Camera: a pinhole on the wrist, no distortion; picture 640 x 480 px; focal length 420.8 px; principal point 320.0 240.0 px. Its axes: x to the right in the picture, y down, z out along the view. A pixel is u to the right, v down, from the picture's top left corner.
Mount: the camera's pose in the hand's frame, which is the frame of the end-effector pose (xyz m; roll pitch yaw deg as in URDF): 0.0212 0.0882 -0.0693 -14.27 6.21 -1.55
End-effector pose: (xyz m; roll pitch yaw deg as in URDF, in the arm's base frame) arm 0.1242 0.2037 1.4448 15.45 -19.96 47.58
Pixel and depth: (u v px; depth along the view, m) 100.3 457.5 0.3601
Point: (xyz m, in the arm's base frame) -0.2411 0.2206 1.7211
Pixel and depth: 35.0 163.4 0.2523
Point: -0.0421 0.0981 1.6155
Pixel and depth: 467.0 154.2 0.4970
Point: 0.1895 0.2630 1.9330
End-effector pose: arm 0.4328 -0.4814 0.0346 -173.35 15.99 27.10
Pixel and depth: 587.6 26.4 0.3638
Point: 0.5896 -0.3525 -0.3326
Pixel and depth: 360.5 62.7 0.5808
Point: 0.3889 -0.4229 -0.5230
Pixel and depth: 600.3 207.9 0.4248
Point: 0.7028 -0.4723 -0.3817
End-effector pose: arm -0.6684 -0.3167 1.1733 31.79 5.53 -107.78
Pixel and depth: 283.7 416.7 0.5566
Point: -0.5391 -0.4550 1.7577
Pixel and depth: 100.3 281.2 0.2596
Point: -0.5997 -0.2762 1.4358
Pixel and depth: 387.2 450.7 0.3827
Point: -0.5455 -0.5269 1.5610
